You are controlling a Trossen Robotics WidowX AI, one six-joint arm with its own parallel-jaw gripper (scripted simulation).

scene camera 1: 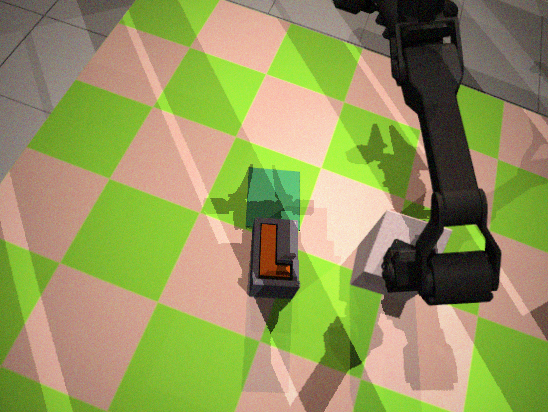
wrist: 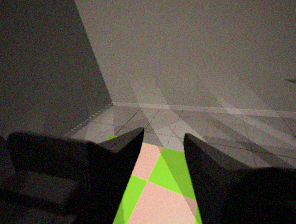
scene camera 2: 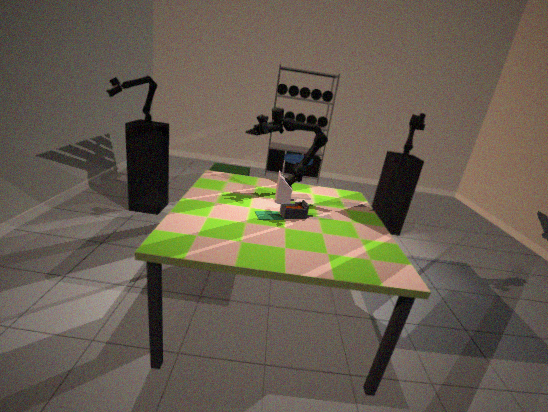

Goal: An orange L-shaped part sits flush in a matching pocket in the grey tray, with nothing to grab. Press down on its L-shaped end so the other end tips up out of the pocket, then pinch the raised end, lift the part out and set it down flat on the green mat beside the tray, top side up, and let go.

Labels:
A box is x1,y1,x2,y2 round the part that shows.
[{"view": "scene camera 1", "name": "orange L-shaped part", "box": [258,224,289,280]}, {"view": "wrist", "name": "my gripper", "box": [0,127,295,223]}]

